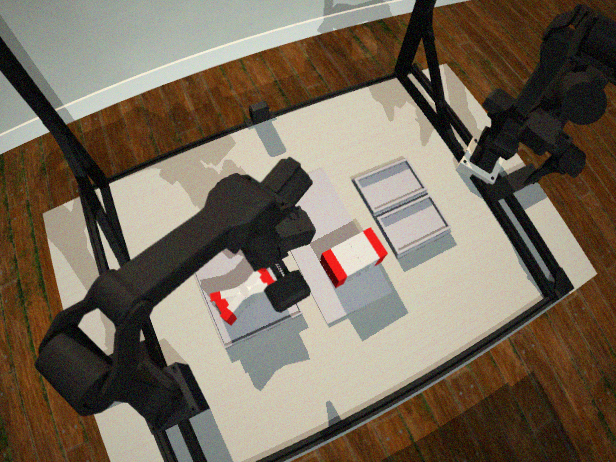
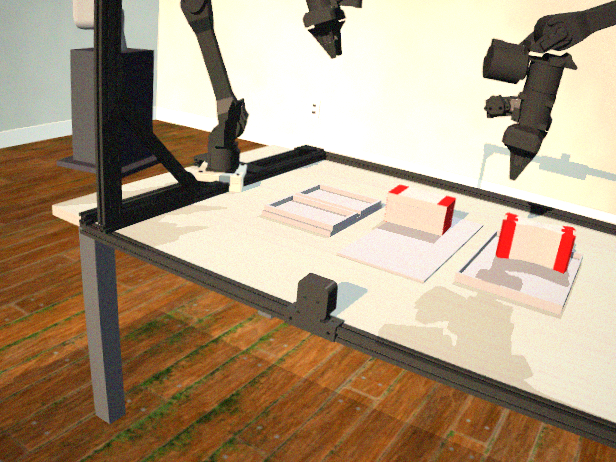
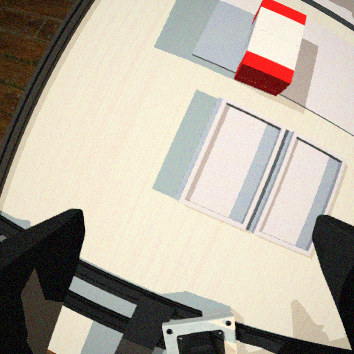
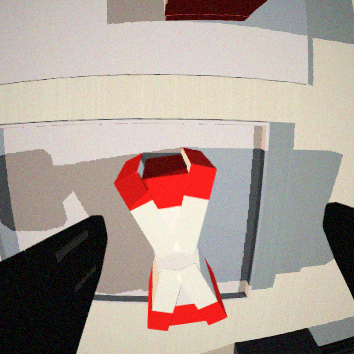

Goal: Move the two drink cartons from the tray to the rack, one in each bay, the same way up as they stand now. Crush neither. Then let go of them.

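Where they show: left gripper, fingertip midpoint: [image 1: 505, 167] [image 2: 337, 56] [image 3: 203, 225]; right gripper, fingertip midpoint: [image 1: 273, 269] [image 2: 516, 172] [image 4: 218, 222]; left arm's base at its link origin: [image 1: 483, 159] [image 2: 222, 168] [image 3: 201, 350]; right arm's base at its link origin: [image 1: 163, 398].
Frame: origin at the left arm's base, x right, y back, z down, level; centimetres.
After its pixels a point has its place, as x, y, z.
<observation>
One white carton with red ends [image 1: 352, 255] {15.8, -42.5, -2.8} [image 2: 415, 215] {18.7, -40.3, 0.5} [image 3: 277, 40] {15.4, -41.1, -2.8} rests on a flat pale board [image 1: 325, 200] {28.1, -32.1, 3.2} [image 2: 395, 255] {32.6, -35.0, 3.2}, its sides looking straight. The other carton [image 1: 245, 292] {29.3, -61.0, -3.8} [image 2: 535, 245] {31.0, -60.4, -0.3} [image 4: 177, 260] {29.6, -60.8, -3.8} is in the walled tray [image 1: 262, 329] {23.3, -64.5, 3.0} [image 2: 507, 292] {44.7, -51.4, 2.6}; its middle is pinched in like an hourglass. The rack [image 1: 425, 242] {3.3, -28.4, 2.6} [image 2: 345, 225] {20.9, -26.9, 3.0} [image 3: 215, 214] {4.2, -19.4, 1.6} has two bays, both empty. My right gripper [image 2: 517, 170] {25.7, -55.9, -11.8} [image 4: 218, 222] {25.7, -55.9, -11.8} is open above the tray carton, touching nothing. My left gripper [image 2: 335, 52] {0.3, -22.9, -26.4} [image 3: 203, 225] {0.3, -22.9, -26.4} is open and empty, high above the table.
The board lies between the tray and the rack. Dark frame rails and posts edge the table [image 1: 375, 360] {0.1, -57.3, 3.6}. A small black block [image 1: 259, 111] {53.9, -22.3, -1.3} [image 2: 316, 295] {56.1, -21.2, -0.3} stands at one rail. The left arm's pale base bracket [image 2: 237, 177] {5.0, -4.1, 0.3} [image 3: 200, 327] {0.3, -4.0, 0.0} is near the rack.
</observation>
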